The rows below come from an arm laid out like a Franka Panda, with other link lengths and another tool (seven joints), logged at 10 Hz.
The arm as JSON. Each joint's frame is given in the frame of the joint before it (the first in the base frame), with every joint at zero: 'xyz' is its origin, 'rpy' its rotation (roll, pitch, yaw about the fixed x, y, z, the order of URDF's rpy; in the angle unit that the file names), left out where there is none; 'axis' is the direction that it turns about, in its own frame. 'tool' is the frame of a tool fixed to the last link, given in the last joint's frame.
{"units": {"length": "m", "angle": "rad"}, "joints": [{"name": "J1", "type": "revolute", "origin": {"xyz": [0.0, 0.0, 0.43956]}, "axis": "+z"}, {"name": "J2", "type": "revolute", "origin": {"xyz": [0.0, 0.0, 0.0]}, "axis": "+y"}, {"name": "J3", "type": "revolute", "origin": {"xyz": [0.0, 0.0, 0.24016]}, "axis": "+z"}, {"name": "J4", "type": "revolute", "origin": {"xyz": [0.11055, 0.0, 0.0]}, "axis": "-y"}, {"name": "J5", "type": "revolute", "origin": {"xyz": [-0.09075, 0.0, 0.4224]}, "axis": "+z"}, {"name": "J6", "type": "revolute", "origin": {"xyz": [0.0, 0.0, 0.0]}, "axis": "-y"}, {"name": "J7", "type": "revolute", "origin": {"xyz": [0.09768, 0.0, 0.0]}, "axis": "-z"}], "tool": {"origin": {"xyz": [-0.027, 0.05, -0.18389], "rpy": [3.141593, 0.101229, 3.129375]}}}
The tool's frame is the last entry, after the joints.
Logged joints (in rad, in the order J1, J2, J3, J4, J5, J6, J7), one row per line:
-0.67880, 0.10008, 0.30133, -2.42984, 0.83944, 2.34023, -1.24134
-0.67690, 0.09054, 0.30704, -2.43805, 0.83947, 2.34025, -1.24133
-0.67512, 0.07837, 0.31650, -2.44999, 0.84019, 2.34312, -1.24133
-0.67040, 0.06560, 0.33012, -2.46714, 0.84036, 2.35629, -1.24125
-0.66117, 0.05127, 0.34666, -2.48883, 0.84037, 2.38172, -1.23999
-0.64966, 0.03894, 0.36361, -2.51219, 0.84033, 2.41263, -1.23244
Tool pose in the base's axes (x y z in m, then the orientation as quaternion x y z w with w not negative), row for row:
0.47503, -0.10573, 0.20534, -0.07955, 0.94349, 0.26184, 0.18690
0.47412, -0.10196, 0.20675, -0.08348, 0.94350, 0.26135, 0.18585
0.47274, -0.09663, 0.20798, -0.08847, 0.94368, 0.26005, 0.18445
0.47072, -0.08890, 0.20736, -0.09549, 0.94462, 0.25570, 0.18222
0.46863, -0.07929, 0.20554, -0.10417, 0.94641, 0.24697, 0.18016
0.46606, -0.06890, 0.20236, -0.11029, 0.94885, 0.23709, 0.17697
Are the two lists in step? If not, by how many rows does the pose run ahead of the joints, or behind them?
They are in step.
